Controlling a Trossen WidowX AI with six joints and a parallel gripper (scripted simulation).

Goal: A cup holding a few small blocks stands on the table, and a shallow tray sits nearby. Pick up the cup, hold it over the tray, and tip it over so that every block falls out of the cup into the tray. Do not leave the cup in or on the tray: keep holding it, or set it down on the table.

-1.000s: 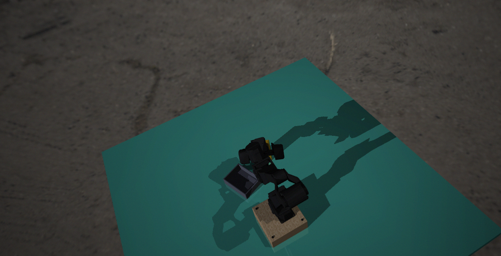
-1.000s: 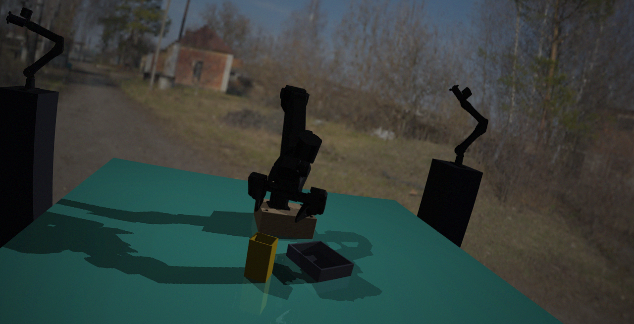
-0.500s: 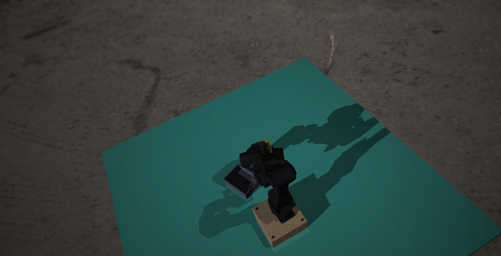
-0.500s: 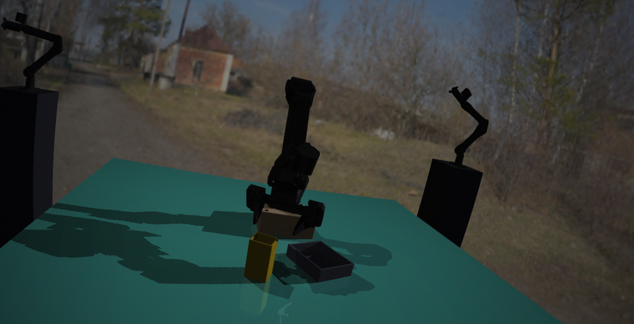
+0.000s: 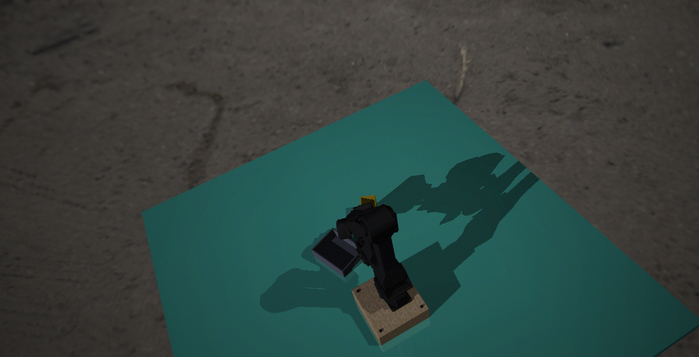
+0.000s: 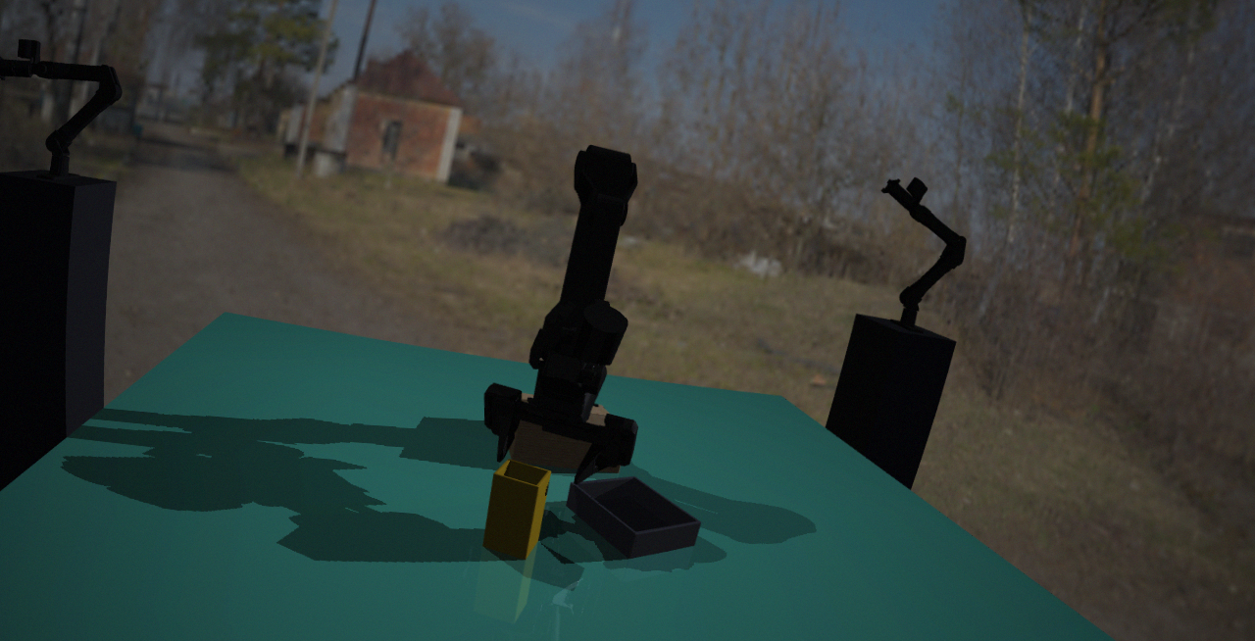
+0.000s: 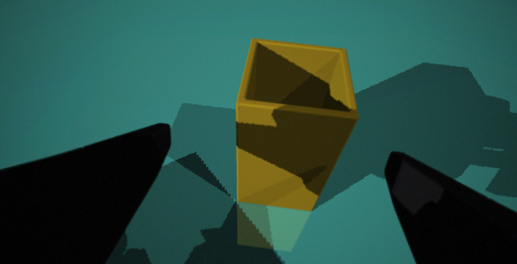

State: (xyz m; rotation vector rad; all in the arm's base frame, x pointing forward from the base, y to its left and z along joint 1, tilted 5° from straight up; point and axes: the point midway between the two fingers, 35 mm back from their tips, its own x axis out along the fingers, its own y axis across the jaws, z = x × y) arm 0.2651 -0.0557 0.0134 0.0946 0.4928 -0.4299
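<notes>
Right now the yellow square cup is 60 mm below my gripper tip, 30 mm ahead of it and 20 mm to the right of it.
</notes>
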